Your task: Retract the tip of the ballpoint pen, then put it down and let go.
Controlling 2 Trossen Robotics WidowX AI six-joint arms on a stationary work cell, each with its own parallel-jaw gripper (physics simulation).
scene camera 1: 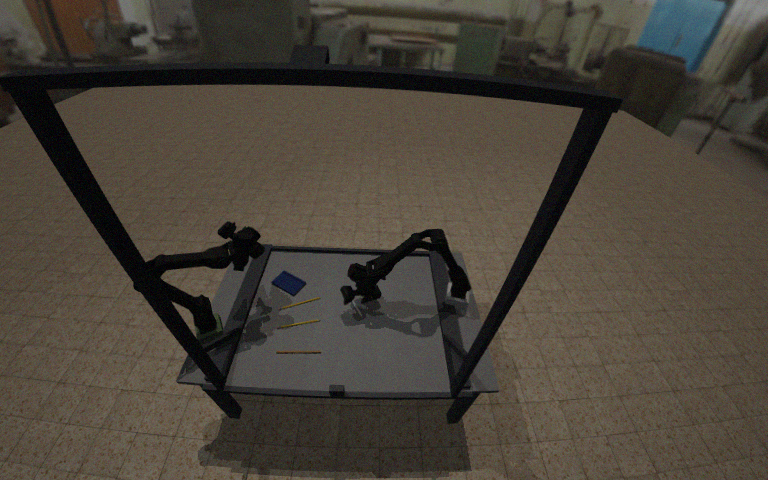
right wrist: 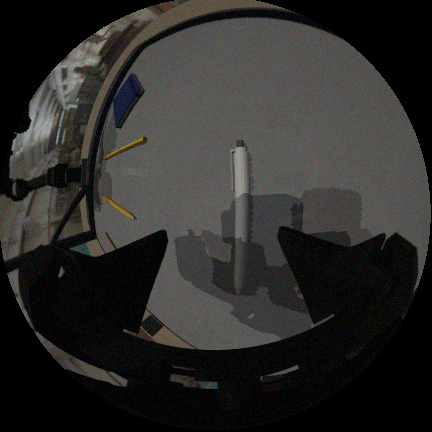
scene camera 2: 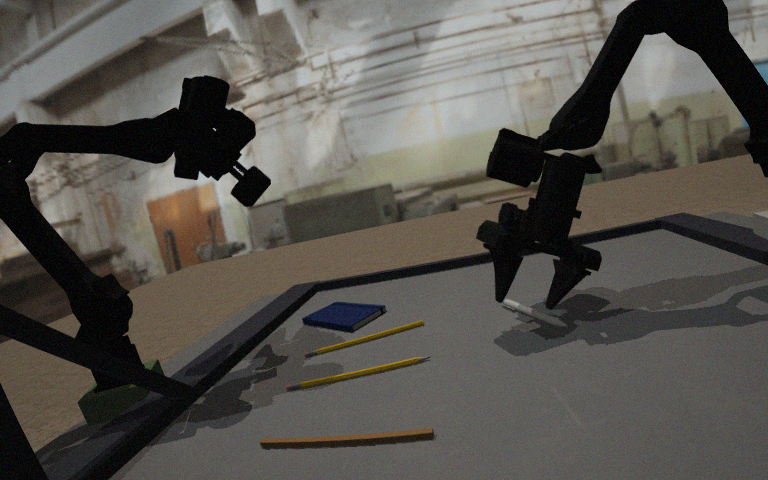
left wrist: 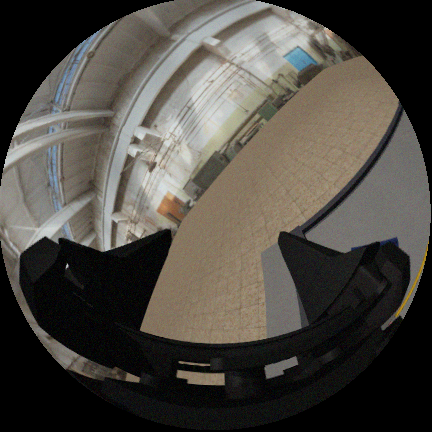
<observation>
my left gripper: open, holds nothing
a blue notebook [scene camera 2: 342, 316]: on the table
</observation>
